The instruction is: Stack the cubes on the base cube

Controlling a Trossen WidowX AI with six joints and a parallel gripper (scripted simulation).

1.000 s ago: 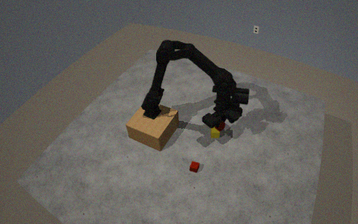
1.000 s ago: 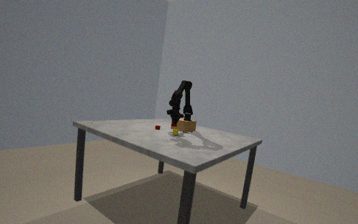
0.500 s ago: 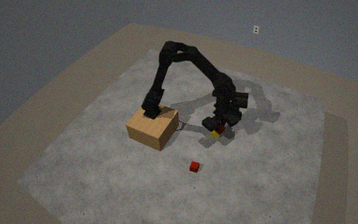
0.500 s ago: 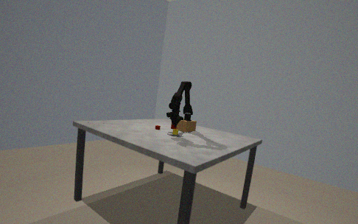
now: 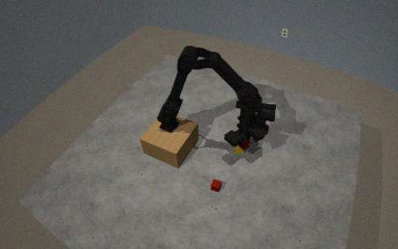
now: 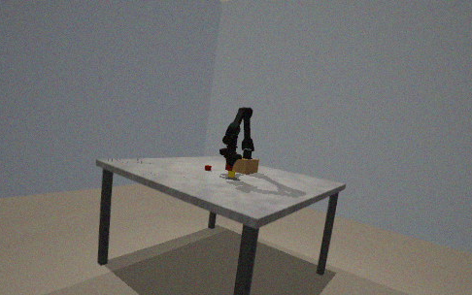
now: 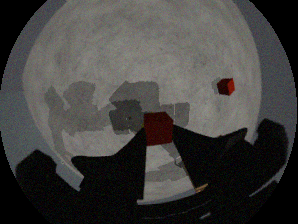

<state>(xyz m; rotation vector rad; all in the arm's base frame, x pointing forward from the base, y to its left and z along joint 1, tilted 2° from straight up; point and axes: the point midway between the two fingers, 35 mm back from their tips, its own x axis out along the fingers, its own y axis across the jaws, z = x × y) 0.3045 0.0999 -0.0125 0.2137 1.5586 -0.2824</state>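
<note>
The yellow cube lies 40 mm below my gripper tip, 20 mm behind it and 10 mm to the left of it. The rest, counted from my gripper tip: red cube 210 mm to the right, 50 mm below, 10 mm behind.
</note>
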